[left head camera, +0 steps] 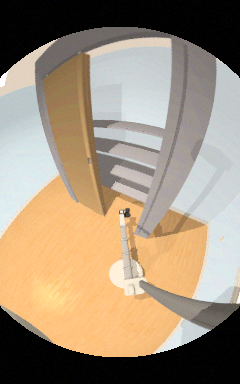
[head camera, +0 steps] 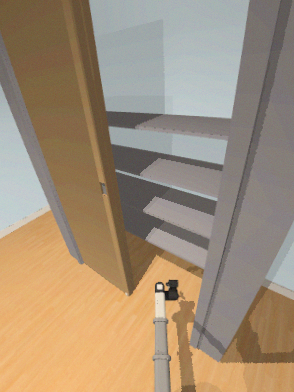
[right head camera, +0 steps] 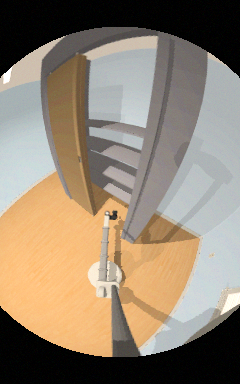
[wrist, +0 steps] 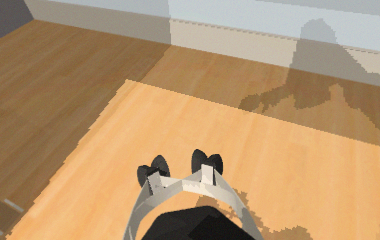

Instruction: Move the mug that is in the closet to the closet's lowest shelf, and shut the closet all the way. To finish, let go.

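Note:
The closet stands partly open. Its folded wooden door is gathered at the left side of the opening. The lowest shelf shows low at the back of the closet, with no object on its visible part. The mug does not show in any view. My gripper is low over the floor near the closet opening, its fingers partly apart with a gap and no object between them. In the head views the fingertips are hard to make out.
Several higher shelves are above the lowest one, partly hidden by the closet's right side. My arm reaches toward the opening. A wall baseboard runs behind the floor in the wrist view.

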